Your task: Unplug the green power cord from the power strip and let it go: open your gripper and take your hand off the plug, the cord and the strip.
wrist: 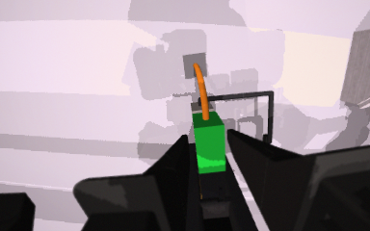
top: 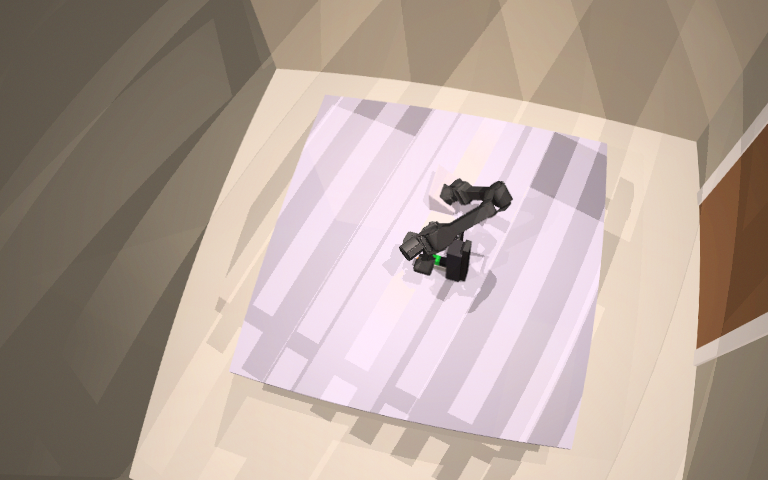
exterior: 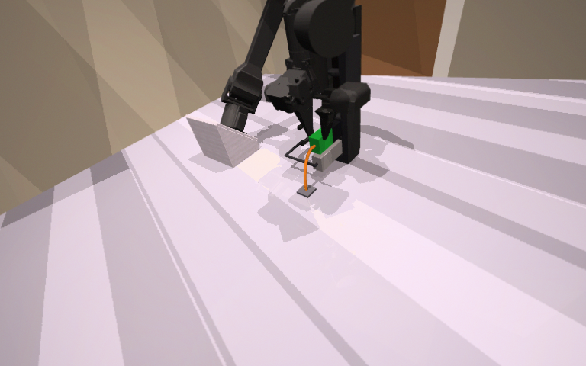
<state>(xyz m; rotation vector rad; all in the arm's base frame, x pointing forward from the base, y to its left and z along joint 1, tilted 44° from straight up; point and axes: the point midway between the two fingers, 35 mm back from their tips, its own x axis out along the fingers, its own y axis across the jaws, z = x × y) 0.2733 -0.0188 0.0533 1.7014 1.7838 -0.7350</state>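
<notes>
My gripper tip is now 30 mm to the right of the green plug, 10 mm past it and 10 mm above it.
</notes>
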